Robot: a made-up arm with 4 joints.
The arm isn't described. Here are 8 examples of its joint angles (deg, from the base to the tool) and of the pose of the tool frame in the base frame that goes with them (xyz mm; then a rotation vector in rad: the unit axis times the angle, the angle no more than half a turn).
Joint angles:
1: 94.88 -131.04 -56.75 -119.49
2: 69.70 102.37 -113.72 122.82
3: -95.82 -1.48 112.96 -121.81
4: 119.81 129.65 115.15 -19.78
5: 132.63 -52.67 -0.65 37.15
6: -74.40 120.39 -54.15 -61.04
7: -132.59 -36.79 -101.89 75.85
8: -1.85 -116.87 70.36 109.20
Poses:
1: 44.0 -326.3 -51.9 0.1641 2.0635 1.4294
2: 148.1 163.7 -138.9 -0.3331 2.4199 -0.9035
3: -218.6 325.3 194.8 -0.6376 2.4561 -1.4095
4: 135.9 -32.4 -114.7 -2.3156 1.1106 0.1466
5: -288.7 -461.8 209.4 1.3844 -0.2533 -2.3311
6: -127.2 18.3 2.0 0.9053 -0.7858 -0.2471
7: -366.7 186.8 377.0 0.7073 0.0839 0.5950
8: 406.3 103.6 -313.7 -1.7927 -1.8987 1.1385
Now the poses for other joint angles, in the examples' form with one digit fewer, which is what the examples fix.
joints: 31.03 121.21 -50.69 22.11
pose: -58 173 -89 0.566 -2.358 -0.393
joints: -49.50 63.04 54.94 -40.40
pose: -118 105 194 -0.496 -1.762 1.102
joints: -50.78 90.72 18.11 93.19
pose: -114 -133 153 1.518 -0.491 2.091
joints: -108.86 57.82 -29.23 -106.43
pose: -91 57 158 -0.583 -1.201 0.429
